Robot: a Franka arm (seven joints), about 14 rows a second.
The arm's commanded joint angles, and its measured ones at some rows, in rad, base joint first. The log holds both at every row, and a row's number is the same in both.
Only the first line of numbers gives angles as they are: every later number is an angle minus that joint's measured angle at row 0.
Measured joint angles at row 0:
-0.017 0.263 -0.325 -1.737 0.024 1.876 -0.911
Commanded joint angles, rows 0 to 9:
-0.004 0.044 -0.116 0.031 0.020 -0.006 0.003
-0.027 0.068 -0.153 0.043 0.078 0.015 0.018
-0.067 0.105 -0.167 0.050 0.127 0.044 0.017
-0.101 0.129 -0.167 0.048 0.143 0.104 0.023
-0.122 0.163 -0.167 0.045 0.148 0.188 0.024
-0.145 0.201 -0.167 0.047 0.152 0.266 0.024
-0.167 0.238 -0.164 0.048 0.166 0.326 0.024
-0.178 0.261 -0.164 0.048 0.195 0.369 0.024
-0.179 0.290 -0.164 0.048 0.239 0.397 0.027
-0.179 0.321 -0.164 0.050 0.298 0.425 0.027
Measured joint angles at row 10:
-0.174 0.259 -0.169 0.005 0.224 0.397 0.007
